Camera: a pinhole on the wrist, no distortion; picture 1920 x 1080 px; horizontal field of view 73.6 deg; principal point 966.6 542.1 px. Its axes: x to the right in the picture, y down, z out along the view. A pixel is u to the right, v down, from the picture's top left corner.
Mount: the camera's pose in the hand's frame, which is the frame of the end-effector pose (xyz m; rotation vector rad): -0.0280 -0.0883 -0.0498 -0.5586 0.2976 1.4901
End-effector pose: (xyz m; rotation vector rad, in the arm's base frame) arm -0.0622 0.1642 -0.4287 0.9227 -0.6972 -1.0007
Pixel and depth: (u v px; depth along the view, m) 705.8 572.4 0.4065
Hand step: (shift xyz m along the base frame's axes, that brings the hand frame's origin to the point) -0.2974 0.0033 0.1896
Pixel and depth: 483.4 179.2 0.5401
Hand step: -0.4267 -0.1882 0.2631
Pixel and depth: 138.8 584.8 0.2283
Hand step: -0.2493 -0.0173 0.0074
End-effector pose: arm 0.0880 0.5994 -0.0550 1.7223 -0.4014 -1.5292
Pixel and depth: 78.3 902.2 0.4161
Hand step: -0.4846 0.0860 0.0854
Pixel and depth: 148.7 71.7 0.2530
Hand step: -0.2665 -0.0384 -0.0679
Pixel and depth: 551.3 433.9 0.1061
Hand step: -0.0794 0.0459 -0.0169
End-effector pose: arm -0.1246 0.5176 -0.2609 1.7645 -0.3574 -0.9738
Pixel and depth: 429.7 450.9 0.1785
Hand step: -0.1479 -0.0358 -0.0489
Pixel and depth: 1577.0 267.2 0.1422
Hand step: -0.0298 -0.0349 0.0401
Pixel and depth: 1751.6 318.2 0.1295
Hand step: -0.0187 -0.0214 0.0474
